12 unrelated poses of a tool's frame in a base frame.
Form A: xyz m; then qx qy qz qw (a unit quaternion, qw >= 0).
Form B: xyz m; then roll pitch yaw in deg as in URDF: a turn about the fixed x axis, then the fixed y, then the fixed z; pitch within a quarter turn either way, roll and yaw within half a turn. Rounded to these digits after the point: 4 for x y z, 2 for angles.
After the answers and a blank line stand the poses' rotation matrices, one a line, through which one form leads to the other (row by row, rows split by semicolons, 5 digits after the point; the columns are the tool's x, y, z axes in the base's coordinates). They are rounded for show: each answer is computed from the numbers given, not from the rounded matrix.
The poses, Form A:
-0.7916 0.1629 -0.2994 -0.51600 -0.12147 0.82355 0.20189
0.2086 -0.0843 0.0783 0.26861 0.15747 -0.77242 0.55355
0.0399 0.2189 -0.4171 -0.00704 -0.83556 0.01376 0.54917
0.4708 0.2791 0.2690 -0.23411 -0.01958 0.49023 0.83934
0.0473 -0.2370 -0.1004 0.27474 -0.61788 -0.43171 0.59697
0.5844 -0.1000 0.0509 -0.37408 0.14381 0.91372 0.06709
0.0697 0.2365 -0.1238 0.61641 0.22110 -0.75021 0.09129
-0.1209 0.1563 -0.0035 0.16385 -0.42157 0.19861 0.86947
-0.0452 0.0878 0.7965 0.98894 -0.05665 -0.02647 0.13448
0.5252 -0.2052 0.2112 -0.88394 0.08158 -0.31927 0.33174
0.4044 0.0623 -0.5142 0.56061 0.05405 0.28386 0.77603
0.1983 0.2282 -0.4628 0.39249 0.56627 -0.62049 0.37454
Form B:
-0.7916 0.1629 -0.2994 -43.00 53.21 130.13
0.2086 -0.0843 0.0783 3.84 36.11 -107.49
0.0399 0.2189 -0.4171 -175.57 -66.57 176.12
0.4708 0.2791 0.2690 -24.86 11.34 58.07
0.0473 -0.2370 -0.1004 84.33 -30.03 -99.06
0.5844 -0.1000 0.0509 17.39 44.66 178.79
0.0697 0.2365 -0.1238 -57.01 74.85 148.74
-0.1209 0.1563 -0.0035 11.24 -52.96 20.12
-0.0452 0.0878 0.7965 164.39 2.13 -6.85
0.5252 -0.2052 0.2112 -132.05 -30.68 -24.46
0.4044 0.0623 -0.5142 67.91 -13.56 31.03
0.1983 0.2282 -0.4628 -82.95 65.68 -177.18

-0.38597 -0.20717 -0.89895; 0.45789 -0.88897 0.00828; -0.80085 -0.40842 0.43798
-0.24286 0.93974 -0.24062; -0.77055 -0.33757 -0.54064; -0.58930 0.05411 0.80610
-0.39672 -0.00335 -0.91793; 0.02688 0.99952 -0.01526; 0.91755 -0.03073 -0.39644
0.51859 -0.81377 -0.26240; 0.83210 0.40974 0.37380; -0.19667 -0.41219 0.88962
-0.13629 0.17592 -0.97492; -0.85494 0.47629 0.20547; 0.50049 0.86151 0.08549
-0.71113 -0.23020 -0.66431; 0.01501 -0.94964 0.31300; -0.70290 0.21261 0.67877
-0.22341 0.40955 -0.88451; 0.13560 -0.88556 -0.44429; -0.96525 -0.21920 0.14230
0.56566 -0.48352 -0.66801; 0.20722 0.86741 -0.45238; 0.79818 0.11747 0.59086
0.99218 -0.10493 -0.06759; -0.11917 -0.95741 -0.26299; -0.03712 0.26899 -0.96243
0.78282 0.06761 0.61856; -0.35606 -0.76658 0.53439; 0.51031 -0.63858 -0.57603
0.83300 -0.37996 0.40216; 0.50117 0.21028 -0.83941; 0.23438 0.90078 0.36559
-0.41134 0.90931 -0.06289; -0.02029 -0.07811 -0.99674; -0.91126 -0.40872 0.05058

